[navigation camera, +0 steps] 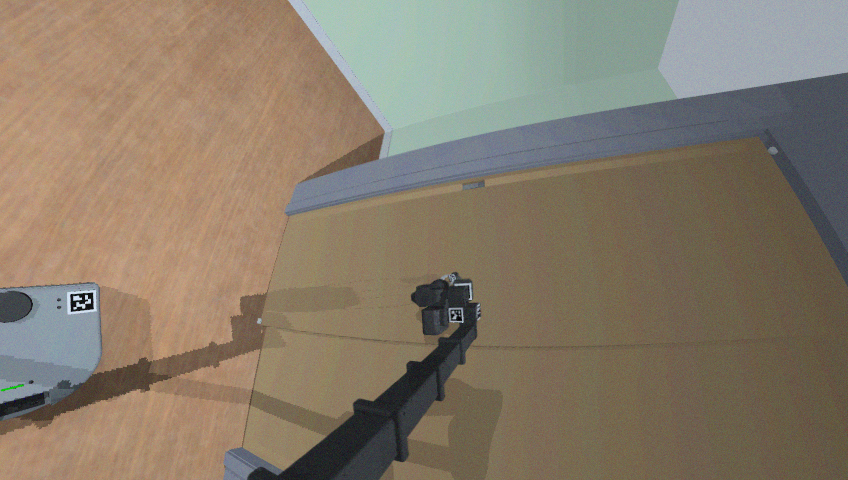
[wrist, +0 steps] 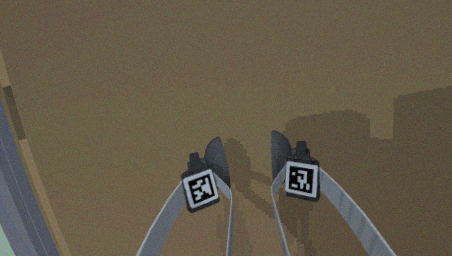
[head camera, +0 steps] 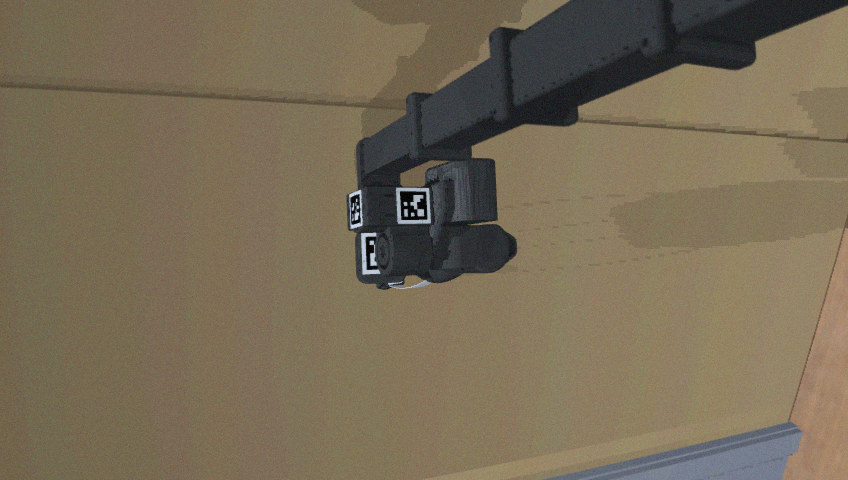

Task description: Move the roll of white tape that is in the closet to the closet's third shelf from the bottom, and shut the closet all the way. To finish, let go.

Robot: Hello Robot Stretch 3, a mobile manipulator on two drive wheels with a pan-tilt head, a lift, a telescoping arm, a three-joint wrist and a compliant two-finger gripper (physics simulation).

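Where they show: gripper, fingertip midpoint: (wrist: 246, 152); robot's base at its link origin: (navigation camera: 11, 304).
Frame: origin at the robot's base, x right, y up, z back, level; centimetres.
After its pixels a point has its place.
The closet shows as two wide tan door panels (head camera: 238, 356) {x 89.3, y 117.8, z -9.0 cm} (navigation camera: 595, 255) {x 87.0, y 143.1, z -3.1 cm} (wrist: 150, 60) {x 87.7, y 108.8, z -4.7 cm} in a blue-grey frame (head camera: 737, 449) {x 97.1, y 20.7, z -38.0 cm} (navigation camera: 535, 139) {x 102.5, y 131.1, z -48.1 cm} (wrist: 25, 185) {x 99.1, y 92.9, z -36.4 cm}. The panels meet along a thin dark seam, and I see no gap open between them. A small grey recess (navigation camera: 473, 184) {x 100.1, y 105.4, z -33.7 cm} sits at one panel's outer edge in the navigation view. The roll of white tape and the shelves do not show. My gripper (wrist: 246, 152) {x 84.0, y 100.4, z 2.9 cm} is open and empty, its fingers pointing at the tan panel. In the head view the wrist mostly hides the fingers. How far they are from the panel is hard to tell.
My extended arm (head camera: 535, 77) {x 31.1, y 111.6, z 9.6 cm} (navigation camera: 380, 416) {x 21.6, y 110.5, z 8.5 cm} reaches across in front of the closet. The wooden floor (navigation camera: 178, 118) {x 40.1, y 0.0, z -71.5 cm} and my grey base (navigation camera: 53, 339) {x 7.2, y 16.0, z 9.2 cm} are at the left of the navigation view. A pale green wall (navigation camera: 505, 47) {x 173.8, y 128.0, z -155.5 cm} stands beyond the frame.
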